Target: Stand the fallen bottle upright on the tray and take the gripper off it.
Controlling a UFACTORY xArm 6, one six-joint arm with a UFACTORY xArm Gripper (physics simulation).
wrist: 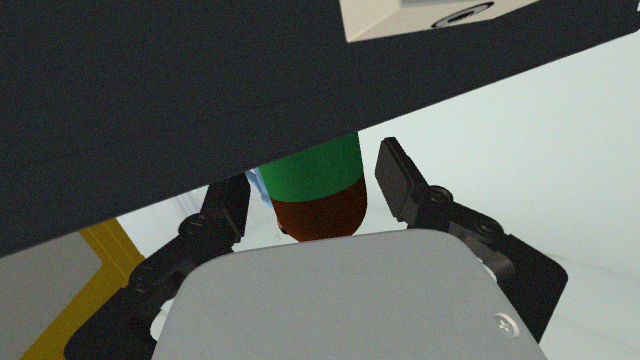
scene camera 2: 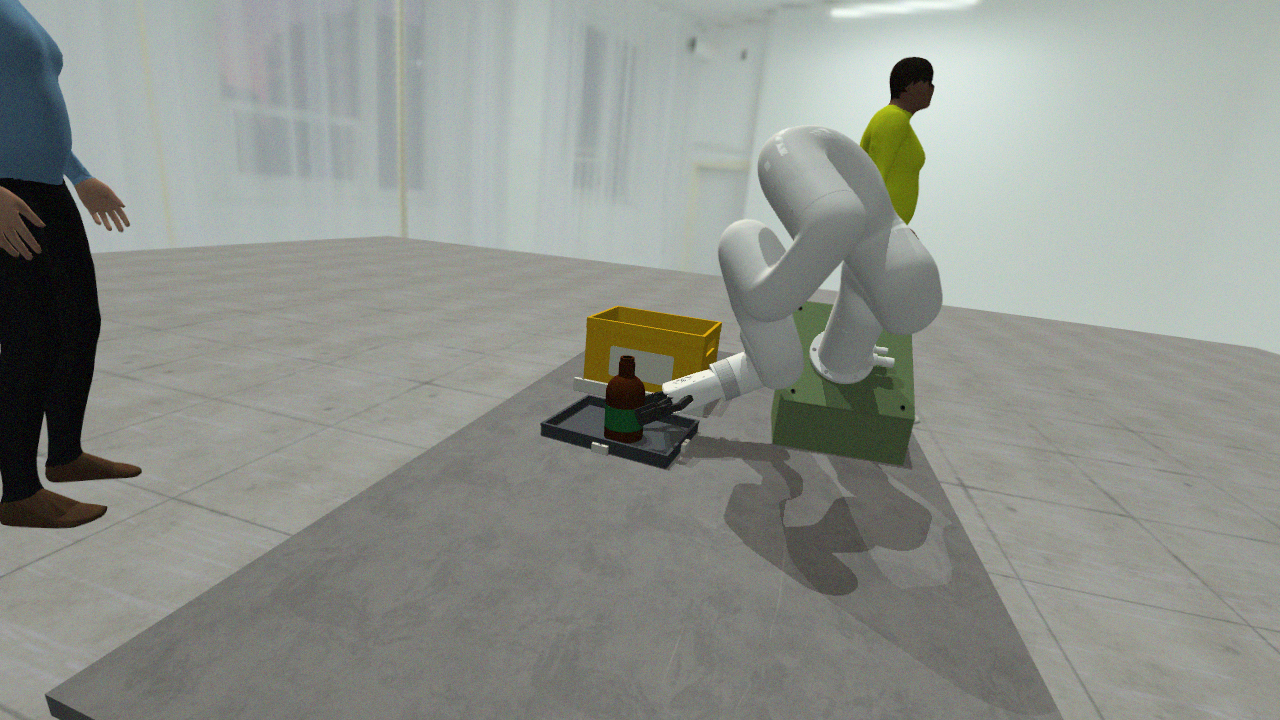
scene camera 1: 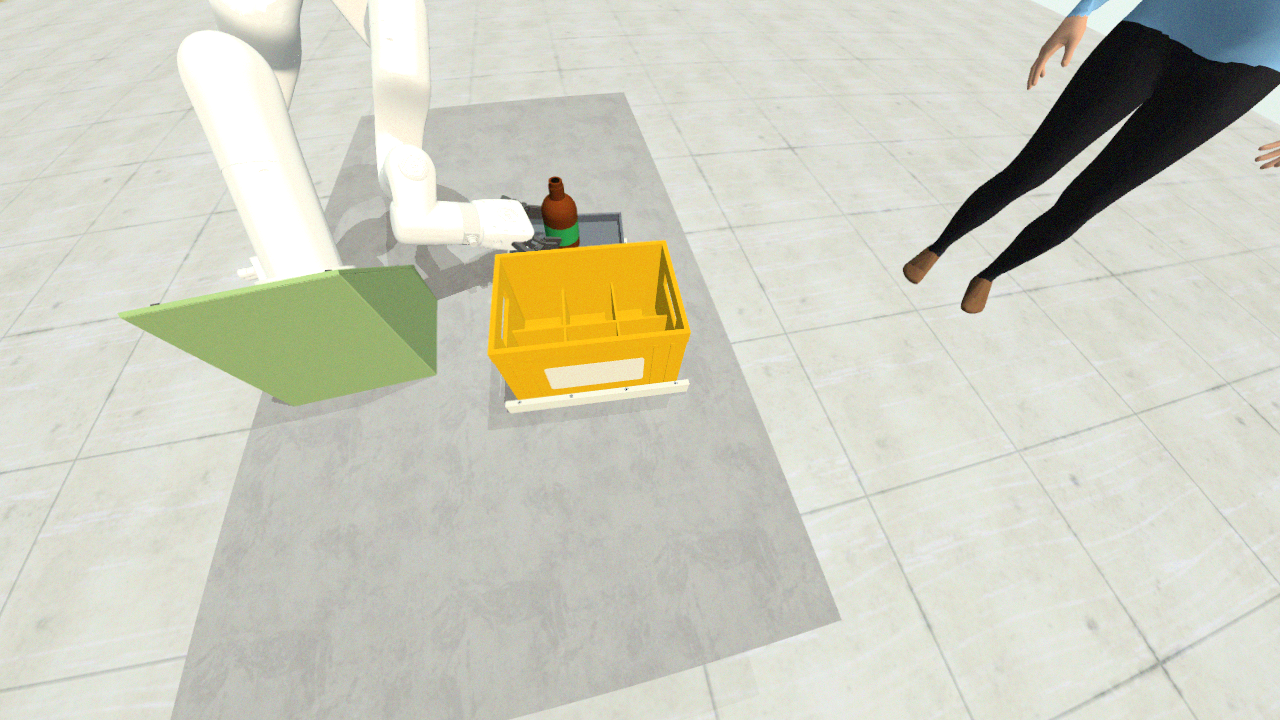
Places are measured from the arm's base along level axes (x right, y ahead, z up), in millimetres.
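Pixels of known places: gripper, fingertip midpoint: (wrist: 312,163) (scene camera 2: 636,412) (scene camera 1: 551,227); arm's base at its link origin: (scene camera 2: 841,356) (scene camera 1: 310,280).
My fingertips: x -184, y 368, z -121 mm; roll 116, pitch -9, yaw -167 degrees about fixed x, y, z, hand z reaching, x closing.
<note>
Ahead of a thing's pixels: the offset from my fingertips to its top centre.
The brown bottle @(dx -4, dy +23, dz +106 mm) (scene camera 1: 559,207) (scene camera 2: 624,392) (wrist: 316,175) with a green label stands upright on the dark tray @(dx +18, dy +29, dz -30 mm) (scene camera 1: 601,215) (scene camera 2: 569,436) (wrist: 150,100), its neck pointing up. My gripper (scene camera 1: 547,227) (scene camera 2: 640,416) (wrist: 312,163) is open, its black fingers reaching in low around the bottle at the label. In the wrist view, which looks upside down, one finger is on each side of the bottle with a gap showing on both sides. The tray's wall hides the bottle's foot there, and my gripper's housing hides its upper part.
A yellow crate @(dx +299, dy +37, dz +120 mm) (scene camera 1: 586,343) (scene camera 2: 694,362) (wrist: 116,242) with compartments stands close beside the tray, with a white rail @(dx +397, dy +27, dz -25 mm) (scene camera 1: 595,396) at its side. The arm stands on a green base block (scene camera 1: 295,344) (scene camera 2: 832,429). A person in blue (scene camera 1: 1118,116) (scene camera 2: 44,331) stands off the mat.
</note>
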